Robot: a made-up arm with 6 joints. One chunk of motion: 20 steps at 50 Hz.
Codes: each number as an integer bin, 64 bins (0 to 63) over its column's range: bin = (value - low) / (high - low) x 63, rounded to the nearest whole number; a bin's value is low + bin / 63 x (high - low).
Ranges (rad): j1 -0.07..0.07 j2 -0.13..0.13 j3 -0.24..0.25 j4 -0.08..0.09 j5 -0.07..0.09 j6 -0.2..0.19
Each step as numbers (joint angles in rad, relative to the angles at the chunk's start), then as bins.
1 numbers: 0.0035 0.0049 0.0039 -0.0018 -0.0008 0.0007
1 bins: 33 33 31 29 27 32
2 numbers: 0.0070 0.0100 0.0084 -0.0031 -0.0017 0.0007
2 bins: 35 34 32 28 27 32
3 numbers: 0.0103 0.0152 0.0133 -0.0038 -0.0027 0.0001
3 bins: 36 35 33 28 26 32
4 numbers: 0.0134 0.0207 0.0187 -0.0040 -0.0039 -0.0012
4 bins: 38 37 33 28 26 32
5 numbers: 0.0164 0.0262 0.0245 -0.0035 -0.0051 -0.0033
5 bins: 39 38 34 28 26 32
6 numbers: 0.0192 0.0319 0.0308 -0.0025 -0.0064 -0.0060
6 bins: 40 39 35 29 25 31
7 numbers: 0.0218 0.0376 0.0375 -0.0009 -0.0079 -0.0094
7 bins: 41 41 36 29 24 31
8 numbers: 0.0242 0.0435 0.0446 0.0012 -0.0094 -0.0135
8 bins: 42 42 37 30 24 30
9 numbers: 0.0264 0.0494 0.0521 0.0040 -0.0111 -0.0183
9 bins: 43 43 38 31 23 29
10 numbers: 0.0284 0.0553 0.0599 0.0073 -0.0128 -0.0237
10 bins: 44 45 39 32 23 28
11 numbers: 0.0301 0.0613 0.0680 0.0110 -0.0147 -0.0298
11 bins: 45 46 40 34 22 27
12 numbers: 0.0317 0.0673 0.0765 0.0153 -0.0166 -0.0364
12 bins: 46 48 41 35 21 26
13 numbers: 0.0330 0.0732 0.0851 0.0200 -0.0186 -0.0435
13 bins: 46 49 42 37 20 25
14 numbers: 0.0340 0.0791 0.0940 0.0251 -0.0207 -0.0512
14 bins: 47 51 43 39 19 24
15 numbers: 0.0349 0.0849 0.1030 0.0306 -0.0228 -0.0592
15 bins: 47 52 44 41 19 23
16 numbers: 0.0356 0.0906 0.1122 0.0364 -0.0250 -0.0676
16 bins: 48 53 45 43 18 21
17 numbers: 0.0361 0.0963 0.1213 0.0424 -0.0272 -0.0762
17 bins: 48 55 46 45 17 20
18 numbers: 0.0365 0.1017 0.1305 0.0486 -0.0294 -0.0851
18 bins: 48 56 48 48 16 19
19 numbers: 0.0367 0.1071 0.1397 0.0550 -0.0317 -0.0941
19 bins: 48 57 49 50 15 17
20 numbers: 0.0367 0.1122 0.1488 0.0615 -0.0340 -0.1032
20 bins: 48 59 50 52 14 16
